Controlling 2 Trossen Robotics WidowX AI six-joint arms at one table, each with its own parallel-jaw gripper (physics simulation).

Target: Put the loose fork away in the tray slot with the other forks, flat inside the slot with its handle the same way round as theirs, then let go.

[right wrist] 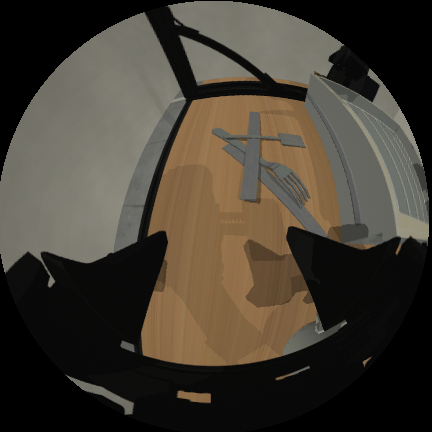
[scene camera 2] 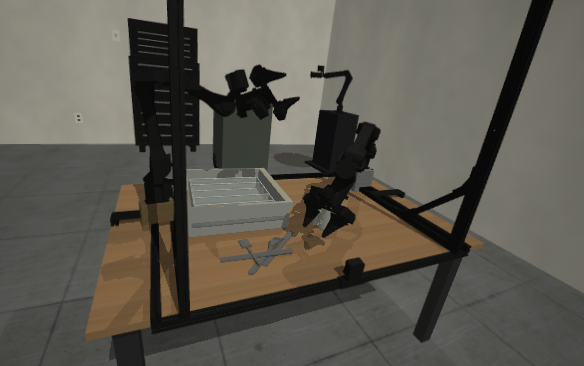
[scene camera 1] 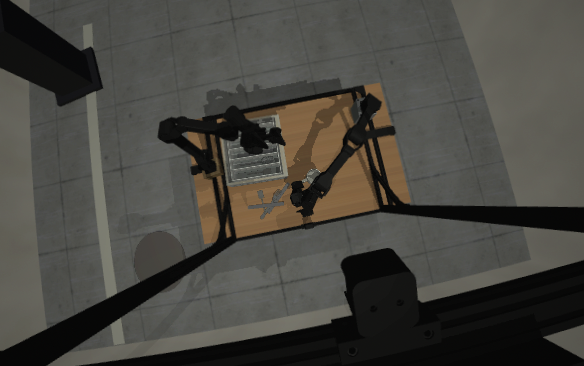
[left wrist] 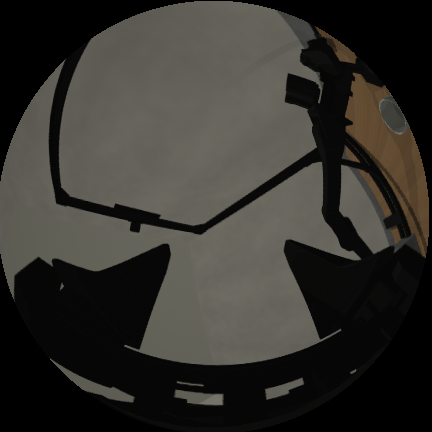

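Note:
The grey fork (right wrist: 276,167) (scene camera 2: 275,242) lies on the table in a crossed pile, its handle passing beneath a flat bar (right wrist: 252,160) (scene camera 2: 235,259). Its tines point towards the tray side. The pale tray (scene camera 1: 256,180) (scene camera 2: 240,214) (right wrist: 367,170) has several slots; the forks inside cannot be made out. My left gripper (scene camera 1: 273,146) (scene camera 2: 292,87) (left wrist: 228,248) is open and empty, high above the tray, its fingers pointing sideways. My right gripper (scene camera 2: 315,231) (right wrist: 228,235) is open and empty, low above the table to the right of the pile in scene camera 2.
A spatula-like piece (right wrist: 291,139) (scene camera 2: 244,243) and a long flat piece (right wrist: 295,210) (scene camera 2: 288,238) cross in the pile. A round pale vessel (scene camera 1: 313,175) (scene camera 2: 324,220) (right wrist: 305,340) stands beside the right gripper. Black frame bars (scene camera 1: 270,233) edge the table.

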